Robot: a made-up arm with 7 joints. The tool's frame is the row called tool.
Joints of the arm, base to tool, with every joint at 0 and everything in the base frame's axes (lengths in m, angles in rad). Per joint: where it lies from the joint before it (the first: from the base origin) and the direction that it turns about. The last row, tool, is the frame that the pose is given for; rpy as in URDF.
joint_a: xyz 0.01 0.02 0.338 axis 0 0 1
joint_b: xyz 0.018 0.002 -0.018 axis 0 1 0
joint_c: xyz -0.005 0.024 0.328 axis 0 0 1
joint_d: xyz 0.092 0.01 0.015 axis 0 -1 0
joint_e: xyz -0.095 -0.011 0.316 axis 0 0 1
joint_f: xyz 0.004 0.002 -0.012 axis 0 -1 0
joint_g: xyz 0.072 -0.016 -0.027 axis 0 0 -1
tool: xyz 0.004 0.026 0.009 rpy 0 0 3.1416
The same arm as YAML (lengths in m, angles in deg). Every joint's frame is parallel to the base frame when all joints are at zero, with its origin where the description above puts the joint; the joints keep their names.
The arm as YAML. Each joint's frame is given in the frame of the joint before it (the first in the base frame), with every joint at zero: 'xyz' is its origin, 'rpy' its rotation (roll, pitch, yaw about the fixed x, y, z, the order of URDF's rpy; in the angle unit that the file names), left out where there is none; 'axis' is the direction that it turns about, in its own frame. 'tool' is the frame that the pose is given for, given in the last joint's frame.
units:
  length: m
  angle: deg
joints:
  - name: joint_a
    type: revolute
    origin:
      xyz: [0.01, 0.02, 0.338]
    axis: "+z"
  - name: joint_b
    type: revolute
    origin:
      xyz: [0.018, 0.002, -0.018]
    axis: "+y"
  - name: joint_c
    type: revolute
    origin:
      xyz: [-0.005, 0.024, 0.328]
    axis: "+z"
  - name: joint_d
    type: revolute
    origin:
      xyz: [0.092, 0.01, 0.015]
    axis: "-y"
  - name: joint_e
    type: revolute
    origin:
      xyz: [-0.095, -0.011, 0.316]
    axis: "+z"
  - name: joint_f
    type: revolute
    origin:
      xyz: [0.004, 0.002, -0.012]
    axis: "-y"
  - name: joint_g
    type: revolute
    origin:
      xyz: [0.072, -0.016, -0.027]
    axis: "-z"
tool:
  origin:
    xyz: [0.004, 0.026, 0.009]
    rpy: [0.0, 0.0, -180.0]

